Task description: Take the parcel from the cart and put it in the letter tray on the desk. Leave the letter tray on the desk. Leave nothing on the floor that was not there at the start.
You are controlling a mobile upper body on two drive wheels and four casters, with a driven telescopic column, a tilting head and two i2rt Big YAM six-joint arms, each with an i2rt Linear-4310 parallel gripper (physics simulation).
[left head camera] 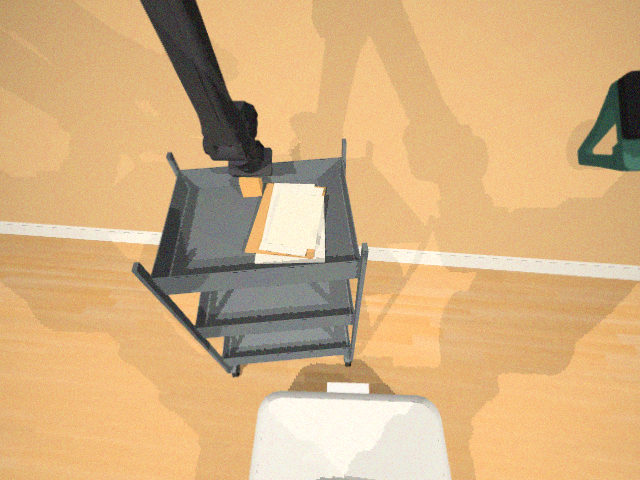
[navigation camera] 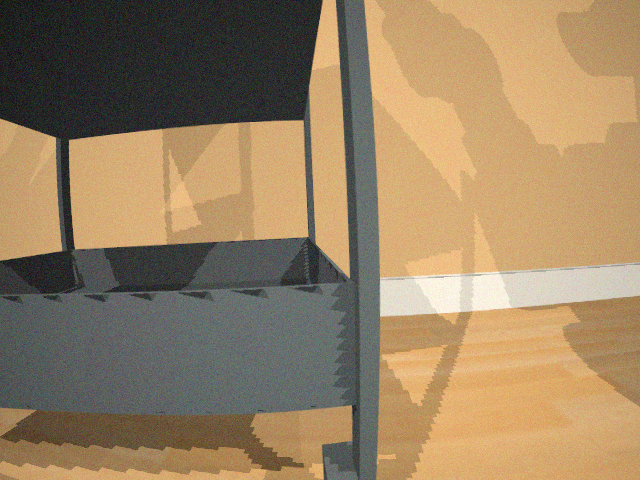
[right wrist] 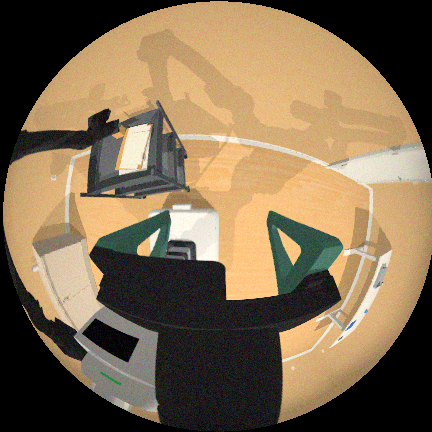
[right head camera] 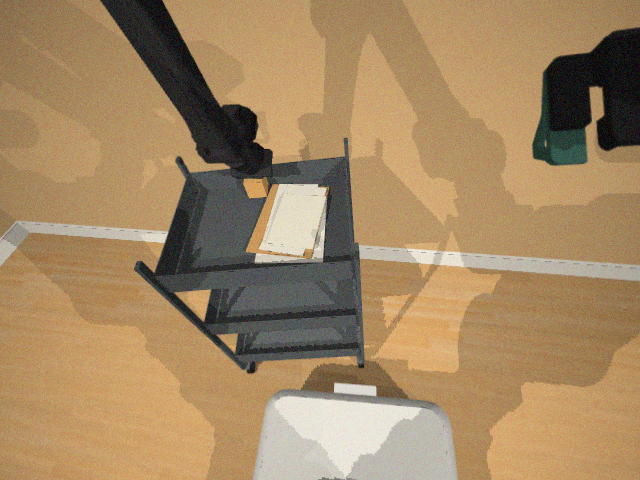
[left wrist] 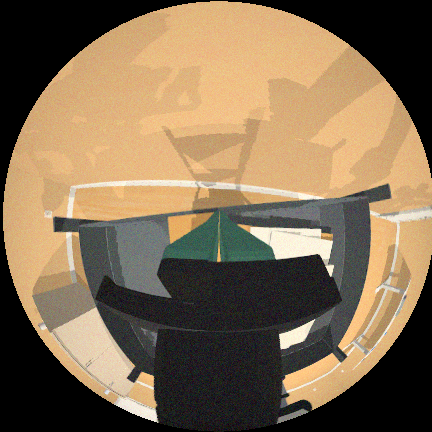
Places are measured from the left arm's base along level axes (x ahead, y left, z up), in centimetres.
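Pixels of known places: left gripper, fingertip midpoint: [left head camera: 258,168] [right wrist: 119,124] [right head camera: 262,169] [left wrist: 218,216]; right gripper, fingertip midpoint: [left head camera: 635,155] [right wrist: 218,215] [right head camera: 598,146].
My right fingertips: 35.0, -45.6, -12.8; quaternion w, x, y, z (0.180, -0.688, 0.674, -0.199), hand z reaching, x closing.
Observation:
Behind a point stands the place of what it marks, as x, y, z.
The parcel [left head camera: 250,187] @(71.6, 3.9, -52.7) is a small brown box at the back of the grey cart's [left head camera: 258,232] @(58.6, 0.3, -55.1) top shelf, beside a stack of envelopes and papers [left head camera: 291,219] @(61.6, -7.7, -53.7). My left gripper [left head camera: 250,171] @(76.3, 2.1, -50.3) hangs right over the parcel's far edge, and the wrist hides part of the box. In the left wrist view its green fingers [left wrist: 219,241] @(76.3, 2.1, -50.3) are shut together, with only a slit between them and the parcel [left wrist: 181,229] @(75.1, 5.5, -50.5) behind them. My right gripper [right wrist: 218,215] @(35.0, -45.6, -12.8) is open and empty, off to the far right in the right head view [right head camera: 569,124] @(29.8, -39.4, -6.8). I cannot see the letter tray or the desk.
The cart has two lower shelves [left head camera: 279,314] @(49.5, -2.2, -82.6) and a handle bar at its left front. My white base [left head camera: 346,433] @(21.5, -21.9, -96.4) stands just before the cart. A white skirting line [left head camera: 490,263] @(90.9, -86.2, -117.7) marks the wall behind. A beige cabinet [right wrist: 64,273] @(-34.0, 117.8, -65.3) shows in the right wrist view.

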